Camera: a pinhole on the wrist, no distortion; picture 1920 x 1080 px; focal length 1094.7 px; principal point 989.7 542.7 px. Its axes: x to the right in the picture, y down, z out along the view. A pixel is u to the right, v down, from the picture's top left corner.
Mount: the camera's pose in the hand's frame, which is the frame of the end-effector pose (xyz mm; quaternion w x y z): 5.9 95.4 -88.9 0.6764 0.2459 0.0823 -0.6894
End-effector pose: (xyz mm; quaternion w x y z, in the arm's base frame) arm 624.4 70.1 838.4 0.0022 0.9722 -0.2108 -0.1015
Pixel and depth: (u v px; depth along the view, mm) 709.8 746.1 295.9
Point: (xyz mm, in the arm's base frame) 561.5 58.1 632.8
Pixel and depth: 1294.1 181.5 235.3
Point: 528.8 179.2 792.3
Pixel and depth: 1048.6 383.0 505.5
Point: 461.7 292.1 553.1
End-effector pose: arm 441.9 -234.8 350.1 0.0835 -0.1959 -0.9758 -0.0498
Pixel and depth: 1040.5 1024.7 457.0
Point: 248.1 -283.9 24.2
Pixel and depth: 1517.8 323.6 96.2
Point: 481.3 -239.7 375.0
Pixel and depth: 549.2 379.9 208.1
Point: 523.3 -173.9 221.8
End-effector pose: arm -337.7 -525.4 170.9 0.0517 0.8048 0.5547 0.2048
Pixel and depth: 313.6 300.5 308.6
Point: -167.1 -665.7 -52.3
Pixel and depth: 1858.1 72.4 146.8
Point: -434.6 -580.5 151.9
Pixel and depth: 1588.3 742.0 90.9
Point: -339.9 -530.3 201.0
